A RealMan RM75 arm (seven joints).
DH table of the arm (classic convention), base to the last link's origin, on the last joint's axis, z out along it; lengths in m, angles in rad. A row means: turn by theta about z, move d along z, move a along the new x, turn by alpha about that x. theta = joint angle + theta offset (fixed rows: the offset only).
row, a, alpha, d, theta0
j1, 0, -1.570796, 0.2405, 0
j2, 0, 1.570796, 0, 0
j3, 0, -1.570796, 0.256, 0
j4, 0, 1.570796, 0, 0
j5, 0, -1.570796, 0.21, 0
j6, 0, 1.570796, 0, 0
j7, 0, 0, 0.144, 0
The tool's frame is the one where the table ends.
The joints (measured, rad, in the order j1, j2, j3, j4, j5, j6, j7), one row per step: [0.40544, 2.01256, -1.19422, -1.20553, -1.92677, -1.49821, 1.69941]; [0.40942, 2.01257, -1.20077, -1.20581, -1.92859, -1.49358, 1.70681]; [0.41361, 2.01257, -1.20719, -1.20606, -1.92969, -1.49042, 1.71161]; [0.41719, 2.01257, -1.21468, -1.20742, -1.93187, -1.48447, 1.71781]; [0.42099, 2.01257, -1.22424, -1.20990, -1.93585, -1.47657, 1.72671]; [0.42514, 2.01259, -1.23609, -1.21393, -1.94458, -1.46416, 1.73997]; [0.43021, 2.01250, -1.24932, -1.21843, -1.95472, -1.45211, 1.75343]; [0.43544, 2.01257, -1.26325, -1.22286, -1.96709, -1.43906, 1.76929]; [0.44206, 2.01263, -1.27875, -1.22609, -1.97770, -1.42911, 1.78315]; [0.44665, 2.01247, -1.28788, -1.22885, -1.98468, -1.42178, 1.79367]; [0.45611, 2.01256, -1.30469, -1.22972, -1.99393, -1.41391, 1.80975]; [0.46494, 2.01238, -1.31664, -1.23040, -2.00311, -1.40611, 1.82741]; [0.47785, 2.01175, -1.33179, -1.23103, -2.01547, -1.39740, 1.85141]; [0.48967, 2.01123, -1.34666, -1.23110, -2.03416, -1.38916, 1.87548]
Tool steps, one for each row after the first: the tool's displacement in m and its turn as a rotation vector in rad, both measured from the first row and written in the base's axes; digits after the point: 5 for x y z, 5 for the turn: [-0.00149, 0.00087, -0.00120, -0.00219, -0.00264, -0.00122]; [-0.00315, 0.00159, -0.00239, -0.00517, -0.00510, 0.00059]; [-0.00471, 0.00250, -0.00361, -0.00602, -0.00899, 0.00118]; [-0.00641, 0.00356, -0.00510, -0.00658, -0.01500, 0.00069]; [-0.00797, 0.00513, -0.00683, -0.00458, -0.02576, -0.00263]; [-0.00984, 0.00671, -0.00878, -0.00352, -0.03839, -0.00410]; [-0.01153, 0.00835, -0.01092, -0.00215, -0.05260, -0.00759]; [-0.01383, 0.00959, -0.01357, -0.00494, -0.06595, -0.00713]; [-0.01546, 0.01070, -0.01491, -0.00470, -0.07414, -0.00786]; [-0.01856, 0.01188, -0.01813, -0.01138, -0.08593, -0.00730]; [-0.02109, 0.01343, -0.02028, -0.01411, -0.09560, -0.01111]; [-0.02467, 0.01553, -0.02291, -0.01820, -0.10867, -0.01571]; [-0.02687, 0.01740, -0.02559, -0.02168, -0.12787, -0.02220]
